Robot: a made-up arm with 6 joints.
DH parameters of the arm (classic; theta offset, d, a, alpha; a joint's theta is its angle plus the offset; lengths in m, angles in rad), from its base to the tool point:
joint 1: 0 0.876 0.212 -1.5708
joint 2: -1.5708 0 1.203 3.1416
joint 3: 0 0 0.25 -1.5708
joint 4: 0 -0.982 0 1.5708
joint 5: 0 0 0 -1.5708
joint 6: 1.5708 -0.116 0 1.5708
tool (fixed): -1.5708 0 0 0
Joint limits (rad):
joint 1: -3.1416..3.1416
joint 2: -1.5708..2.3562
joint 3: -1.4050..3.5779
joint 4: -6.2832..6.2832
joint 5: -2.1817..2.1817
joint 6: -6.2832..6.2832
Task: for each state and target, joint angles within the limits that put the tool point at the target. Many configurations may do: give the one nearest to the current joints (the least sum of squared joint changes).
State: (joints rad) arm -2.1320 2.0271 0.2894 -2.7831 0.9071 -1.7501
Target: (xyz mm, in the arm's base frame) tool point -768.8 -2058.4 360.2
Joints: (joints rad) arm -1.9137 1.4114 0.5317 -2.7855 0.9147 -1.7501
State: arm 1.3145 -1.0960 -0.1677 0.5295 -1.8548 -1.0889
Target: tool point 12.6 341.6 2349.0
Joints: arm 1.6700 -0.6216 -0.2363 0.4261 -1.8271 -1.0889
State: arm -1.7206 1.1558 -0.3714 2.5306 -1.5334 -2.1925
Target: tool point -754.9 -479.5 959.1
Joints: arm -2.4852 0.4225 -1.2964 2.3695 -1.6256 -2.1925
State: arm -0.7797 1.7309 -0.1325 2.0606 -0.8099 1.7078
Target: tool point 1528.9 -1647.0 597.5
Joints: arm -0.7901 1.2577 0.3586 2.0976 -0.8145 1.7078
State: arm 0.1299 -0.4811 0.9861 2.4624 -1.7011 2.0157
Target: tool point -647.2 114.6 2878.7
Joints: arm -0.2789 -0.5725 0.8688 2.4958 -1.8002 2.0157
